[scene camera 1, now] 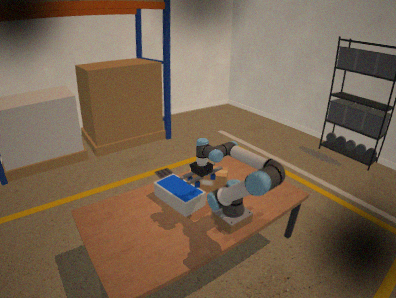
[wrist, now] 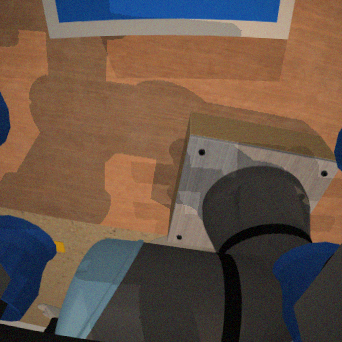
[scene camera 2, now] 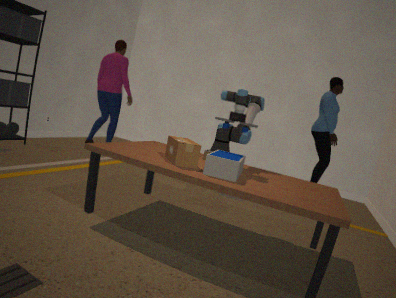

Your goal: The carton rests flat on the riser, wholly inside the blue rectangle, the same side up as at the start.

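Seen in the pictures: hand, its tool point: (scene camera 1: 201, 180) (wrist: 165, 202) (scene camera 2: 235, 130); arm's base, origin of its link: (scene camera 1: 233, 210) (wrist: 252, 207).
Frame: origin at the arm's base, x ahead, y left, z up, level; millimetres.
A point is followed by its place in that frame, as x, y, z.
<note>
A brown carton (scene camera 1: 223, 173) {293, -215, 77} (scene camera 2: 183, 153) {550, -112, 9} stands upright on the table, close beside the white riser (scene camera 1: 171, 199) {379, 236, -1} (scene camera 2: 222, 168) {592, 153, -15} (wrist: 175, 30) {236, 122, 44}; the arm partly hides it in scene camera 1, and it does not show in the wrist view. A blue rectangle (scene camera 1: 176, 186) {433, 145, 44} (scene camera 2: 228, 155) {420, 143, 44} (wrist: 200, 9) {253, 103, 44} covers most of the riser's top, with no carton on it. My gripper (scene camera 1: 201, 172) {200, 115, 203} (scene camera 2: 237, 121) is open, with nothing on its blue suction cups (wrist: 22, 265). It hangs above the table, higher than the riser, on the arm-base side.
The arm base (scene camera 1: 233, 216) {-50, 56, 10} (wrist: 197, 175) {51, 87, -2} stands on the wooden table (scene camera 1: 115, 235) {381, 707, -76} (scene camera 2: 290, 190) {433, 572, -76} (wrist: 135, 62) {176, 179, -76} near one long edge. Two people, one in pink (scene camera 2: 112, 75) and one in blue (scene camera 2: 327, 115), are beyond the table. A shelf rack (scene camera 1: 330, 95) stands by the wall.
</note>
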